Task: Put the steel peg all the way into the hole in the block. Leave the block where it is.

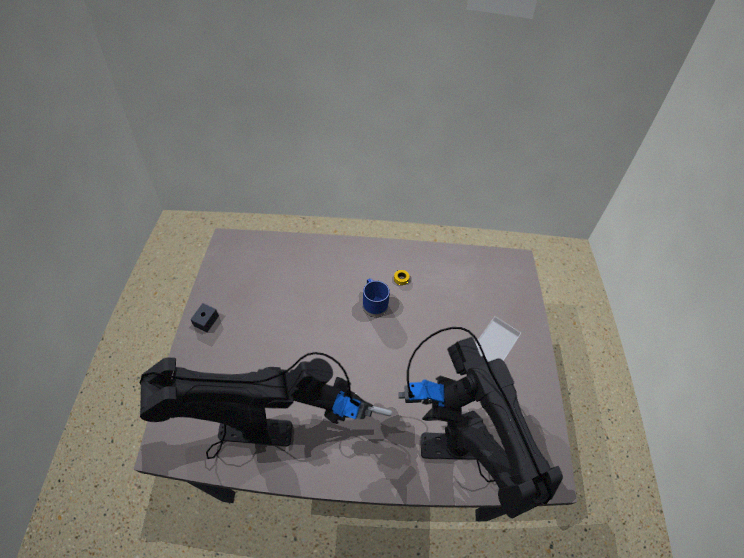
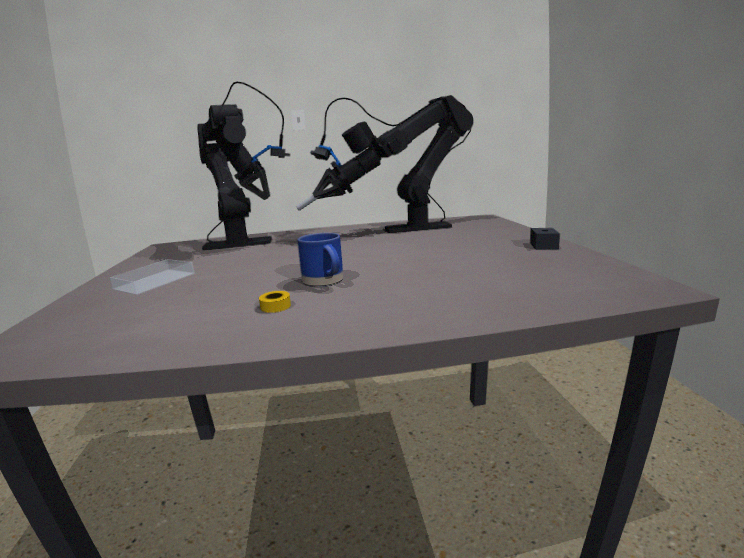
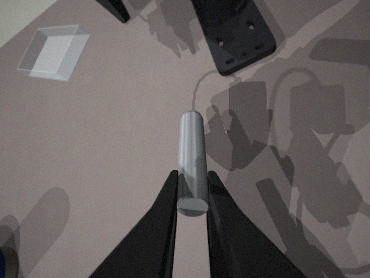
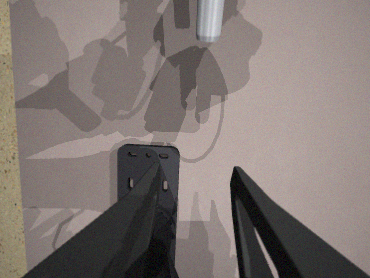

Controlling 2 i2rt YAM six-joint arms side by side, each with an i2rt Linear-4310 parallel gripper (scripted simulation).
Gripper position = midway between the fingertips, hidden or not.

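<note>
The left gripper [image 2: 314,196] [image 3: 192,178] appears in image 2 and image 3, and the right gripper [image 1: 424,411] is visible in image 1. A blue mug [image 1: 376,294] [image 2: 317,269] can be seen as well; in image 4 the mug is out of frame. The scene also has a clear tray [image 2: 138,281] [image 3: 48,46], and the tray is out of frame in image 4.
</note>
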